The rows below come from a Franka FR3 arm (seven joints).
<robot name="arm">
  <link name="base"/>
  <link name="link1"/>
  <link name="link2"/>
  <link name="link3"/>
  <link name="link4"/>
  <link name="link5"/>
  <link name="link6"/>
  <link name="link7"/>
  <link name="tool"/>
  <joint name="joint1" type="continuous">
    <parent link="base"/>
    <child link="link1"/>
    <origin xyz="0 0 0.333" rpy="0 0 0"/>
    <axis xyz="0 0 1"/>
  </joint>
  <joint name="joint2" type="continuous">
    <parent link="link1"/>
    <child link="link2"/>
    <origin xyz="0 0 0" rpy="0 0 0"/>
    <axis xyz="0 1 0"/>
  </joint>
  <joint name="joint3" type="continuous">
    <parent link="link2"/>
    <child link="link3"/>
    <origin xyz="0 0 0.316" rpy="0 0 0"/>
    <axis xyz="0 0 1"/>
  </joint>
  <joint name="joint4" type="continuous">
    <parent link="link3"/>
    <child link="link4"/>
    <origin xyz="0.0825 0 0" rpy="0 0 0"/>
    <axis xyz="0 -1 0"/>
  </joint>
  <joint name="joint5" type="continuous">
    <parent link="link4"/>
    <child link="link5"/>
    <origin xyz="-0.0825 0 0.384" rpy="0 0 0"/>
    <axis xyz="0 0 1"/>
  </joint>
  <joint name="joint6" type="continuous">
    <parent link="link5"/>
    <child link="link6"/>
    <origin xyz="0 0 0" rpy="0 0 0"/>
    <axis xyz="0 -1 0"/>
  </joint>
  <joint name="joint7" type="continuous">
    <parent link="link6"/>
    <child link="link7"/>
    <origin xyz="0.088 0 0" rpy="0 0 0"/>
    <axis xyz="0 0 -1"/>
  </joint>
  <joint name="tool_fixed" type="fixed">
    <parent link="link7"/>
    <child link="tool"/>
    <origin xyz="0 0 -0.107" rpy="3.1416 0 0"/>
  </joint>
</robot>
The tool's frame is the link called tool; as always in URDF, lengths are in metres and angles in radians. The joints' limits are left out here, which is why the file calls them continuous.
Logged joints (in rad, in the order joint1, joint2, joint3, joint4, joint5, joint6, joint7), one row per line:
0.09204 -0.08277 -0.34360 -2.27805 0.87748 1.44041 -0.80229
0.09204 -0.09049 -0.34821 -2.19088 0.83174 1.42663 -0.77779
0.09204 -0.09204 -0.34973 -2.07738 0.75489 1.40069 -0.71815
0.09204 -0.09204 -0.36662 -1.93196 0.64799 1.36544 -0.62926
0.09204 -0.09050 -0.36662 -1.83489 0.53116 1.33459 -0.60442
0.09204 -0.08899 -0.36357 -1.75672 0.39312 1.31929 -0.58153
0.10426 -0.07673 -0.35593 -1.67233 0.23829 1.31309 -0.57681
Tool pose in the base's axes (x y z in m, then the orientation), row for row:
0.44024 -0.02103 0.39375 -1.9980 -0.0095 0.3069
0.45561 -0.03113 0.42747 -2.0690 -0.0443 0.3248
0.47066 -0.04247 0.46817 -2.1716 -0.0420 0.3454
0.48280 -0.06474 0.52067 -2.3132 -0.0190 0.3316
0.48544 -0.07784 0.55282 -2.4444 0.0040 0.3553
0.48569 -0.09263 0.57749 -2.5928 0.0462 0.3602
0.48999 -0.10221 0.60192 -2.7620 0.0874 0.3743
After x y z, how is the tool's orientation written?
As angles about the fixed x, y, z axes (roll, pitch, yaw), in radians.
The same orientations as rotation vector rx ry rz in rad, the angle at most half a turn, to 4 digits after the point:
-1.9784 -0.3122 0.1876
-2.0402 -0.3619 0.1538
-2.1384 -0.3974 0.1519
-2.2841 -0.3920 0.1464
-2.4129 -0.4314 0.1623
-2.5642 -0.4497 0.1904
-2.7325 -0.4937 0.2185

